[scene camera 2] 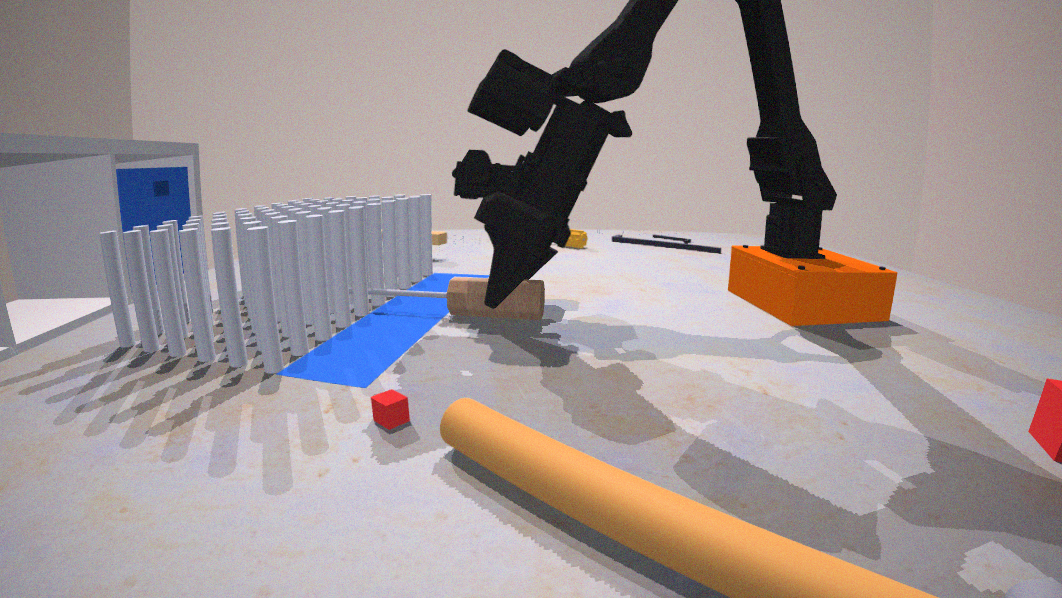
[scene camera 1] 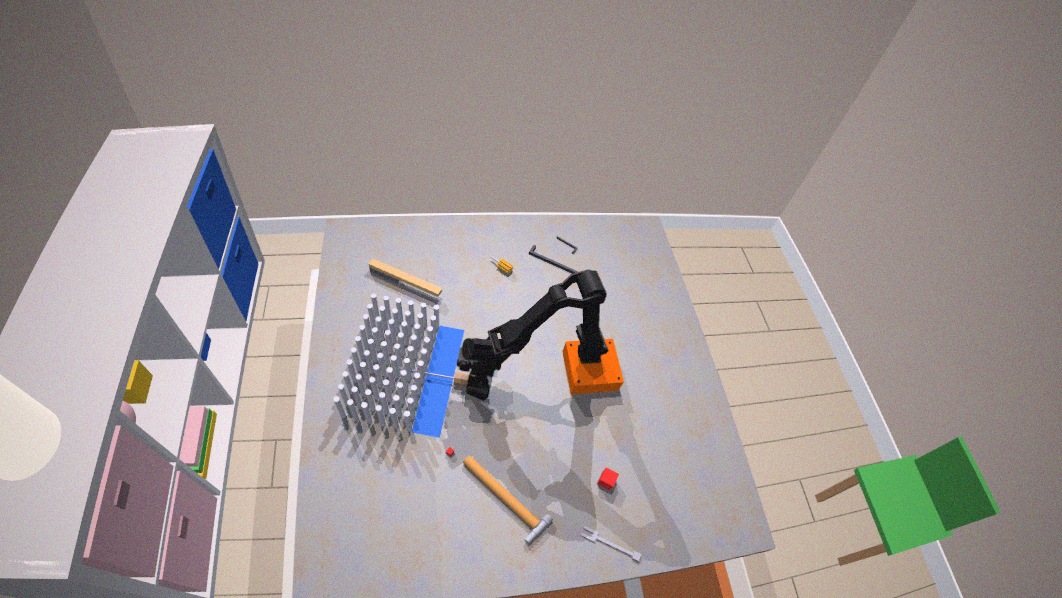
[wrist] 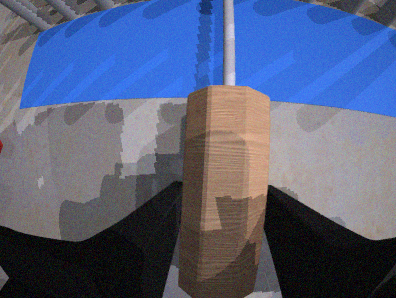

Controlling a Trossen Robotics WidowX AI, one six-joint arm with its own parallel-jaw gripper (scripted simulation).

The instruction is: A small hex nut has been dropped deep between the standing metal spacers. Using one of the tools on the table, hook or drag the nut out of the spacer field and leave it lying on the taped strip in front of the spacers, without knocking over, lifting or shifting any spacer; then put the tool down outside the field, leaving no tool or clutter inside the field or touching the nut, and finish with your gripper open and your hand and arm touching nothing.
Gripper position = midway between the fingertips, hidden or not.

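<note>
Visible in the scene is the gripper (scene camera 2: 494, 304), (scene camera 1: 469, 382), (wrist: 222, 192). A hammer with orange handle (scene camera 1: 537, 525) is there too, though in the wrist view the hammer with orange handle is out of frame. The scene also includes a small red cube (scene camera 2: 390, 409), as well as a blue taped strip (scene camera 2: 355, 357), (scene camera 1: 429, 419), (wrist: 95, 57).
</note>
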